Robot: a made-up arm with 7 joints. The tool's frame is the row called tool.
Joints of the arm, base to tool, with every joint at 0 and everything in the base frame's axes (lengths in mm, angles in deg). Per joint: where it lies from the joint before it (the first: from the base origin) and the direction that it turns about. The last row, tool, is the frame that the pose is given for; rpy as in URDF.
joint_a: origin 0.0 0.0 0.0 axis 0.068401 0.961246 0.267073
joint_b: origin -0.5 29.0 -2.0 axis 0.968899 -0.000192 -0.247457
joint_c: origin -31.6 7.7 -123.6 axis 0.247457 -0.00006 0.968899
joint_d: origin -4.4 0.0 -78.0 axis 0.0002 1 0.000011
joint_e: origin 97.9 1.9 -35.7 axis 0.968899 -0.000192 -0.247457
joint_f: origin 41.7 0.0 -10.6 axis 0.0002 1 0.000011
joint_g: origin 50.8 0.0 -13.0 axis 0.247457 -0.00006 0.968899
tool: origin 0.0 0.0 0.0 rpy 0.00 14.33 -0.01
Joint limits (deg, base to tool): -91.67..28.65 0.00..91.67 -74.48..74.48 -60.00..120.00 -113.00..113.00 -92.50..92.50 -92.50..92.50
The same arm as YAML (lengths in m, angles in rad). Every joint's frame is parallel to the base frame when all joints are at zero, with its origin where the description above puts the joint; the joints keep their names.
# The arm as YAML. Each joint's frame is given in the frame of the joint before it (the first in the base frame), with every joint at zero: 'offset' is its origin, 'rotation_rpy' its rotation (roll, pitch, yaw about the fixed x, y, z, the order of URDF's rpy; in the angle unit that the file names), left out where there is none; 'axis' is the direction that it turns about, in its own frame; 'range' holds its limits. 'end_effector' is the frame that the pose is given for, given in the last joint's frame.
length_unit: m
angle_unit: rad
chain:
  - id: joint_a
    offset: [0.0, 0.0, 0.0]
    axis: [0.068403, 0.961235, 0.26711]
    range: [-1.5999, 0.5]
  - id: joint_b
    offset: [-0.0005, 0.029, -0.002]
    axis: [0.968889, -0.0002, -0.247497]
    range: [0.0, 1.5999]
  - id: joint_c
    offset: [-0.0316, 0.0077, -0.1236]
    axis: [0.247497, -0.0001, 0.968889]
    range: [-1.2999, 1.2999]
  - id: joint_d
    offset: [-0.0044, 0.0, -0.078]
    axis: [0.0002, 1.0, 0.0]
    range: [-1.0472, 2.0944]
  - id: joint_e
    offset: [0.0979, 0.0019, -0.0357]
    axis: [0.968889, -0.0002, -0.247497]
    range: [-1.9722, 1.9722]
  - id: joint_f
    offset: [0.0417, 0.0, -0.0106]
    axis: [0.0002, 1.0, 0.0]
    range: [-1.6144, 1.6144]
  - id: joint_g
    offset: [0.0508, 0.0, -0.013]
    axis: [0.247497, -0.0001, 0.968889]
    range: [-1.6144, 1.6144]
end_effector:
  offset: [0.0, 0.0, 0.0]
  rotation_rpy: [0.0, 0.2501, -0.0002]

